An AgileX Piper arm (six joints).
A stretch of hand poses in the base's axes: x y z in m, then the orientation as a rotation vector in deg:
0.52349, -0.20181, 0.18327, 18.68, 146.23, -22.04
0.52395, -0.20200, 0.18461, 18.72, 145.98, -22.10
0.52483, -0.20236, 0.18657, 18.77, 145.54, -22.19
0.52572, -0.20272, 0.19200, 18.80, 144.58, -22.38
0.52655, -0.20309, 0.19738, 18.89, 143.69, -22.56
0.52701, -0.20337, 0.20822, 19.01, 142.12, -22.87
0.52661, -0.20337, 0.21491, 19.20, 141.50, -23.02
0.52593, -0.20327, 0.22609, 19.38, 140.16, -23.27
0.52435, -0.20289, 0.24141, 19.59, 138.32, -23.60
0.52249, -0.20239, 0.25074, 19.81, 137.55, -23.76
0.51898, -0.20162, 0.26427, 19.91, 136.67, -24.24
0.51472, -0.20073, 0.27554, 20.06, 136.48, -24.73
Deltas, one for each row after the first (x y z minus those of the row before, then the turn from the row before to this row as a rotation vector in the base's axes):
0.00046, -0.00019, 0.00134, -0.08, -0.23, -0.03
0.00088, -0.00036, 0.00196, -0.14, -0.41, -0.04
0.00089, -0.00036, 0.00543, -0.32, -0.89, -0.04
0.00083, -0.00037, 0.00538, -0.29, -0.83, -0.08
0.00046, -0.00028, 0.01084, -0.52, -1.46, -0.12
-0.00040, 0.00000, 0.00669, -0.19, -0.57, -0.16
-0.00068, 0.00010, 0.01118, -0.42, -1.24, -0.16
-0.00158, 0.00038, 0.01532, -0.58, -1.71, -0.20
-0.00186, 0.00050, 0.00933, -0.22, -0.71, -0.19
-0.00351, 0.00077, 0.01353, -0.50, -0.74, -0.19
-0.00426, 0.00089, 0.01127, -0.34, -0.07, -0.24

